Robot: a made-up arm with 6 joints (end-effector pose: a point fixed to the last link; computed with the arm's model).
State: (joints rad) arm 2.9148 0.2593 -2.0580 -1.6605 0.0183 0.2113
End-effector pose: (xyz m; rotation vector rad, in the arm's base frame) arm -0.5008 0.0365 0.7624 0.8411 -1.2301 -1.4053
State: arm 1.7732 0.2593 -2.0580 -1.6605 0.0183 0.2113
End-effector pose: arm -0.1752 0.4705 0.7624 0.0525 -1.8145 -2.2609
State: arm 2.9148 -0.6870 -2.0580 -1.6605 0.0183 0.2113
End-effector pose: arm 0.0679 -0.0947 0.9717 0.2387 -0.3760 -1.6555
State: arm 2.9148 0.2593 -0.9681 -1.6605 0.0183 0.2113
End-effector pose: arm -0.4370 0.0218 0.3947 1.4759 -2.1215 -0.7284
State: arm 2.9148 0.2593 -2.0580 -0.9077 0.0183 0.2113
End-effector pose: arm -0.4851 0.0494 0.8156 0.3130 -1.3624 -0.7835
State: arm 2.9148 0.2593 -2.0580 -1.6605 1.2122 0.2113
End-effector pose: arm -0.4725 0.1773 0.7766 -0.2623 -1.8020 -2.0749
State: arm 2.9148 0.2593 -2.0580 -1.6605 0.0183 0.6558
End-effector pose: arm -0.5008 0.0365 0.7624 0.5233 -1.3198 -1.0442
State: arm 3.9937 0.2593 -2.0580 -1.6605 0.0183 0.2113
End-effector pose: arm -0.2687 -0.4242 0.7624 1.2350 -0.5688 -0.5160
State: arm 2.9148 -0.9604 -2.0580 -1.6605 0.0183 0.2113
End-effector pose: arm 0.2422 -0.1349 0.9230 0.0618 -0.1240 -1.6748
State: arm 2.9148 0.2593 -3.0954 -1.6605 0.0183 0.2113
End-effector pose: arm -0.2308 -0.0258 0.9880 0.1798 -0.2921 -1.6645
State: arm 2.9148 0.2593 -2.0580 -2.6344 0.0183 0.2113
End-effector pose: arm -0.5052 0.0780 0.7033 1.5373 -0.7970 -2.1507
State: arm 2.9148 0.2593 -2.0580 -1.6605 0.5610 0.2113
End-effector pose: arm -0.5091 0.1039 0.7737 0.3950 -1.5215 -1.7453
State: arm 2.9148 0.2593 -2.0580 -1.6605 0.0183 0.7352
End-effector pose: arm -0.5008 0.0365 0.7624 0.4672 -1.3301 -0.9787
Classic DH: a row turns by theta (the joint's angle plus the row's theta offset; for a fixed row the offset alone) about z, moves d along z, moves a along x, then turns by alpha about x. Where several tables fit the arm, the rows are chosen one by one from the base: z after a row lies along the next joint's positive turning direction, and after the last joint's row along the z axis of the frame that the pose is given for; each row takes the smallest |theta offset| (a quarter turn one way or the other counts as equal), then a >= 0, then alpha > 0; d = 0 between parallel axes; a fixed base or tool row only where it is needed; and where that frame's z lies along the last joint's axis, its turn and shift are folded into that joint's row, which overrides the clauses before.
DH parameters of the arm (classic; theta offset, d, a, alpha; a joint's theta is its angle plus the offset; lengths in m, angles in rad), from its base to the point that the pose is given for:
joint 1: 0 0.2971 0 -1.5708
joint 2: -1.3849 0 0.3717 0
joint 3: 1.3849 0 0.0575 -1.5708
joint 4: 0 0.2543 0 1.5708
joint 5: 0 0 0.0792 -1.5708
joint 6: 0 0.101 0 0

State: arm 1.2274 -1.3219 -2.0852 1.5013 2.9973 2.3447
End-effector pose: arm -0.2320 -0.3736 0.6002 -2.7745 -0.5671 -0.0246
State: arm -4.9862 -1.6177 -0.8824 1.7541 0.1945 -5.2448
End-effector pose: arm 0.0050 -0.1936 0.6721 -0.5924 0.2874 0.9762
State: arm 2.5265 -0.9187 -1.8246 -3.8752 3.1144 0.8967
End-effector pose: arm 0.2113 -0.2164 0.7626 -1.2529 2.6188 -0.5516
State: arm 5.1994 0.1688 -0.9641 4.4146 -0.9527 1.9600
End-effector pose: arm 0.2582 -0.2257 0.4860 -2.2302 0.9303 -1.0505
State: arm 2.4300 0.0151 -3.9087 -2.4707 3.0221 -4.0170
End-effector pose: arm 0.1363 -0.0431 0.6929 1.0919 -2.5615 -0.9032
